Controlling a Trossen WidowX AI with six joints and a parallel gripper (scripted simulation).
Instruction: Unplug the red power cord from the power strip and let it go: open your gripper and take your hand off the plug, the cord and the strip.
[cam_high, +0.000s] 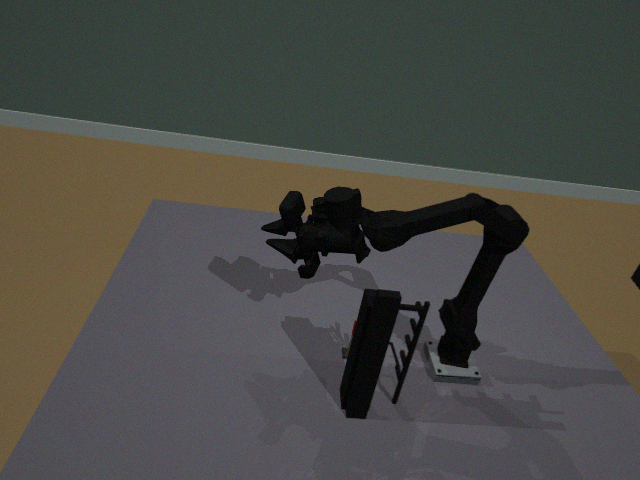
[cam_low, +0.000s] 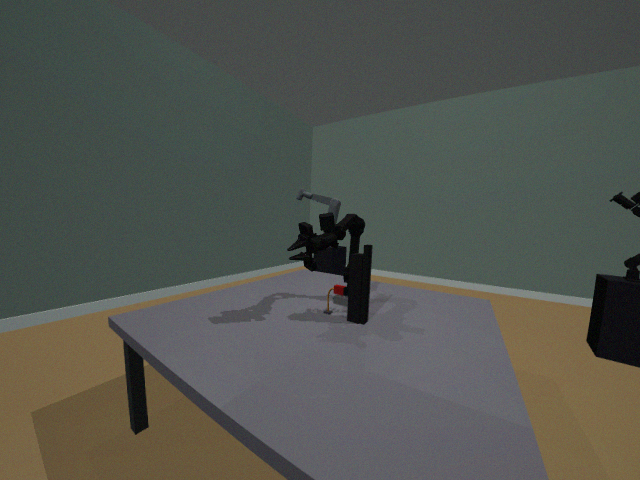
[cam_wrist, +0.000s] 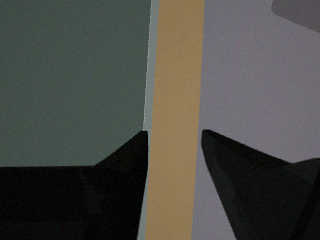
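Right now the red plug is 250 mm behind my gripper tip, 150 mm below it and 80 mm to the left of it. Also, from my gripper tip: grey block 270 mm below, 230 mm behind, 10 mm to the left.
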